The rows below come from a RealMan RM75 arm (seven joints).
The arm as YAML. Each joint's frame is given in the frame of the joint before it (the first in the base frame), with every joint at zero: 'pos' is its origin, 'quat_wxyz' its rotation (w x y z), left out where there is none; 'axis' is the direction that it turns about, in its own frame. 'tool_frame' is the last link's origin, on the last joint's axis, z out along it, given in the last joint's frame.
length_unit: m
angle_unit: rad
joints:
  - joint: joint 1
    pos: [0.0, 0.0, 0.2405]
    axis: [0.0, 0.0, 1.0]
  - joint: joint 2
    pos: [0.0, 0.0, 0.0]
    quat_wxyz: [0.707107, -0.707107, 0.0, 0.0]
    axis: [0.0, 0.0, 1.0]
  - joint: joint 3
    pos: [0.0, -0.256, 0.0]
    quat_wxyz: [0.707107, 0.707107, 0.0, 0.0]
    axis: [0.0, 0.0, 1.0]
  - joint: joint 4
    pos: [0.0, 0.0, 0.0]
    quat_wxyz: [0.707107, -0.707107, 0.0, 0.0]
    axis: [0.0, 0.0, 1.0]
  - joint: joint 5
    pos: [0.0, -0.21, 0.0]
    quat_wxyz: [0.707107, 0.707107, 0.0, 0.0]
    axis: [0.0, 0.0, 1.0]
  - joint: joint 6
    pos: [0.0, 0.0, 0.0]
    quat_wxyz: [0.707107, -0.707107, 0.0, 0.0]
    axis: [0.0, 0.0, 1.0]
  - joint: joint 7
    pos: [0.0, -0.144, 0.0]
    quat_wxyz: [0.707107, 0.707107, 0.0, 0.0]
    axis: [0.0, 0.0, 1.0]
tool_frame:
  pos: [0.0, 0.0, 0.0]
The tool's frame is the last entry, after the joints.
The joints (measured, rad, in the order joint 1, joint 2, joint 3, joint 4, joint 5, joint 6, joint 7), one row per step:
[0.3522, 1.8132, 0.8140, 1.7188, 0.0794, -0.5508, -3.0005]
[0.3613, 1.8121, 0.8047, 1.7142, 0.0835, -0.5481, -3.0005]
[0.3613, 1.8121, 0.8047, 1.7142, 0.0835, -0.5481, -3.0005]
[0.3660, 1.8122, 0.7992, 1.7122, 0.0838, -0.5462, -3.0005]
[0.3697, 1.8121, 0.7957, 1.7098, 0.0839, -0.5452, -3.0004]
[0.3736, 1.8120, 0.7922, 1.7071, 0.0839, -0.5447, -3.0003]
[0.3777, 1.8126, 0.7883, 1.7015, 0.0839, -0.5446, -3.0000]
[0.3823, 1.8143, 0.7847, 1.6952, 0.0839, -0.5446, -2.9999]
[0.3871, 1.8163, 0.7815, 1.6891, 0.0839, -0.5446, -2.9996]
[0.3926, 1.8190, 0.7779, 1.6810, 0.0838, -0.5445, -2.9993]
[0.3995, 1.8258, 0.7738, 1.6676, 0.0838, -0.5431, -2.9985]
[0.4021, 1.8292, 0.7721, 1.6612, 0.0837, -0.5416, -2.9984]
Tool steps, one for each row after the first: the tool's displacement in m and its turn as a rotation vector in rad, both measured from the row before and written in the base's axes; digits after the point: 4 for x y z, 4 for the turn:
[-0.0011, -0.0009, -0.0024, -0.0099, -0.0031, 0.0073]
[0.0000, 0.0000, 0.0000, 0.0000, 0.0000, 0.0000]
[-0.0009, -0.0006, -0.0014, -0.0050, -0.0016, 0.0057]
[-0.0003, -0.0002, -0.0009, -0.0030, -0.0022, 0.0034]
[-0.0002, -0.0001, -0.0010, -0.0029, -0.0028, 0.0031]
[0.0005, 0.0000, -0.0014, -0.0032, -0.0046, 0.0010]
[0.0003, 0.0001, -0.0016, -0.0032, -0.0042, 0.0011]
[0.0001, 0.0002, -0.0015, -0.0030, -0.0035, 0.0012]
[0.0003, 0.0003, -0.0019, -0.0033, -0.0045, 0.0008]
[0.0002, 0.0004, -0.0032, -0.0048, -0.0034, -0.0009]
[0.0001, 0.0001, -0.0015, -0.0021, -0.0010, -0.0003]

